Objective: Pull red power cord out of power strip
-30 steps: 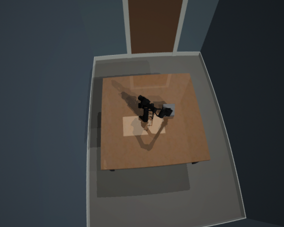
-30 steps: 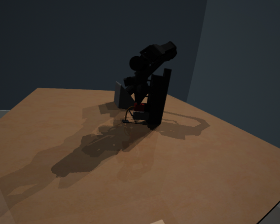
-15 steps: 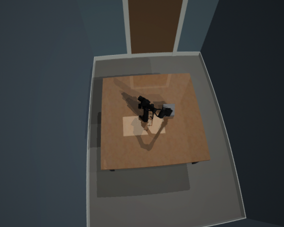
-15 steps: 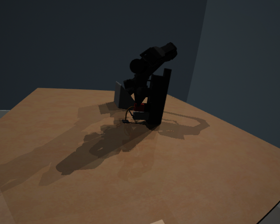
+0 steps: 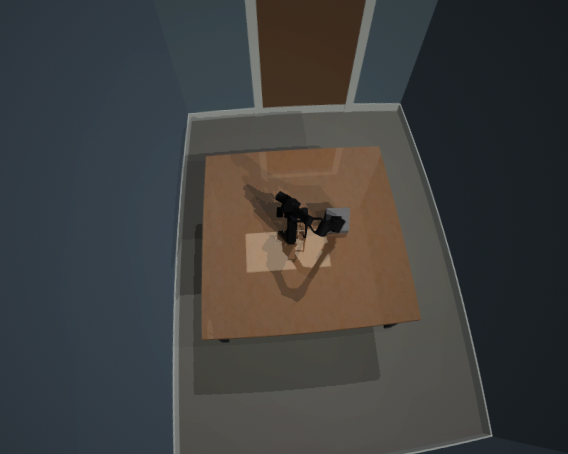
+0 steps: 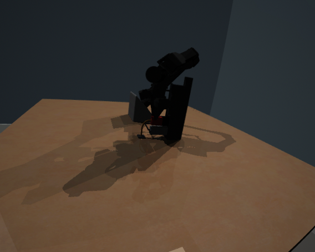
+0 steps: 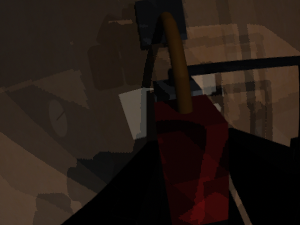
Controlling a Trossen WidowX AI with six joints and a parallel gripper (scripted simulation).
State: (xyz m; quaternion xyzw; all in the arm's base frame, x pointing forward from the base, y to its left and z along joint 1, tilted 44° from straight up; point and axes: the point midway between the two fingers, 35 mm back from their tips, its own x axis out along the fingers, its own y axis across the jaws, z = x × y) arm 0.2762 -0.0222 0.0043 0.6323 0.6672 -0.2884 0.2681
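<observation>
Now: the red plug 3 cm to the left of my gripper tip.
</observation>
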